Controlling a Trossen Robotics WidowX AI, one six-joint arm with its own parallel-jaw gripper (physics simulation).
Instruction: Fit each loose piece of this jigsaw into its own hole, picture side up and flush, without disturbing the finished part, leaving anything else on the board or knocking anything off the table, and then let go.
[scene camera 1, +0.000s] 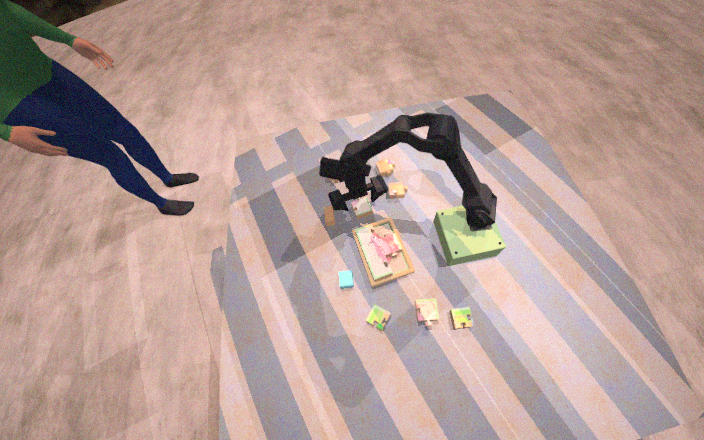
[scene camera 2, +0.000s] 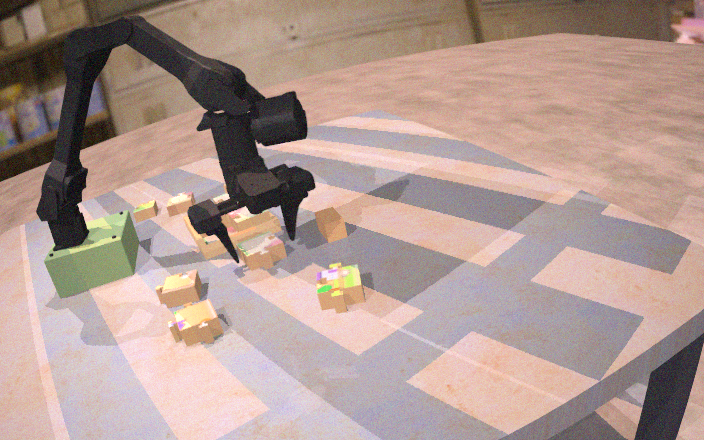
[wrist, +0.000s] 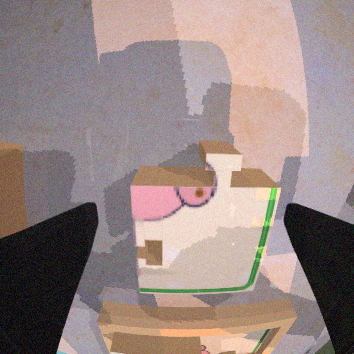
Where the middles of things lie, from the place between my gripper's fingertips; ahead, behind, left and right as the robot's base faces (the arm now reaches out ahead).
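The jigsaw board (scene camera 2: 273, 225) is there, 60 mm behind my hand and 170 mm to the left of it.
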